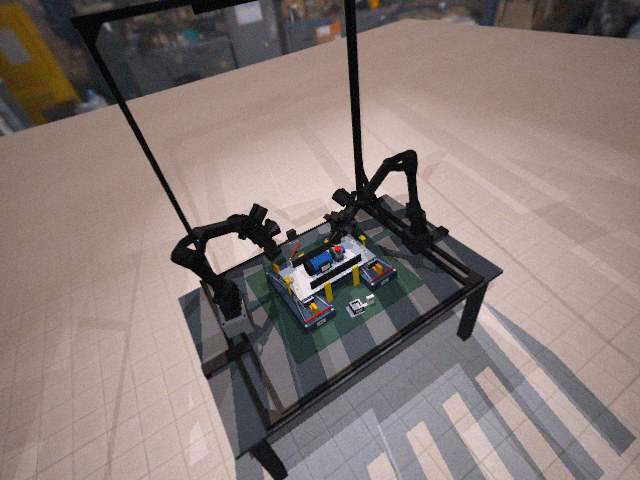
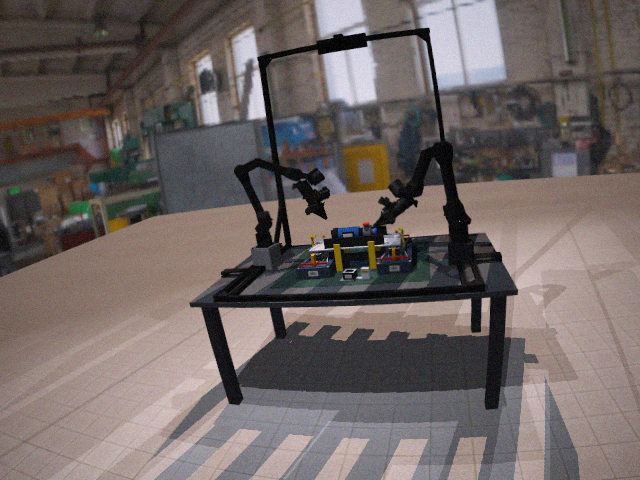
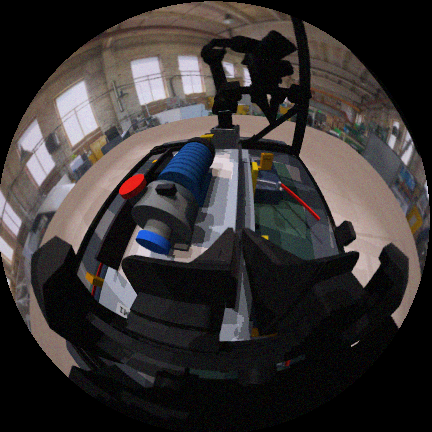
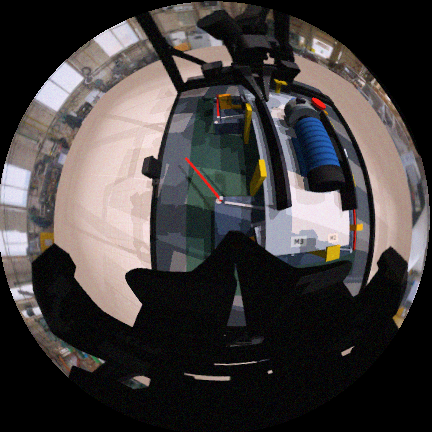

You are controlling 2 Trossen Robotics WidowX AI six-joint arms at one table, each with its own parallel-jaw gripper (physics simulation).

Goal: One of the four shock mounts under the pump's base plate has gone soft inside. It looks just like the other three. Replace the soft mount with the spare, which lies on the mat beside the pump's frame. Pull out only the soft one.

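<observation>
The white base plate [image 1: 305, 290] [image 4: 310, 220] carries the blue-and-grey pump [image 1: 319, 262] [image 2: 347, 231] [image 3: 187, 162] [image 4: 320, 145]. My left gripper [image 1: 331, 241] [image 2: 376, 224] [image 3: 236, 232] is shut on the plate's far rail [image 3: 241, 200] [image 4: 274, 150], near its right end. My right gripper [image 1: 279, 260] [image 2: 324, 217] [image 4: 233, 235] is shut and empty above the far left corner, by label M3 [image 4: 299, 241]. There a red lever [image 1: 294, 250] [image 3: 300, 201] [image 4: 202, 179] is swung outward. The spare [image 1: 356, 307] [image 2: 349, 273] sits on the near mat. The soft mount cannot be told by sight.
Two yellow posts [image 1: 328, 291] [image 1: 355, 274] stand at the plate's near side. Near orange tabs [image 1: 313, 308] [image 1: 378, 268] have red levers across them. A small white block [image 1: 370, 298] [image 2: 364, 272] stands beside the spare. A black block [image 1: 291, 235] [image 3: 345, 233] [image 4: 150, 166] stands at the far table edge.
</observation>
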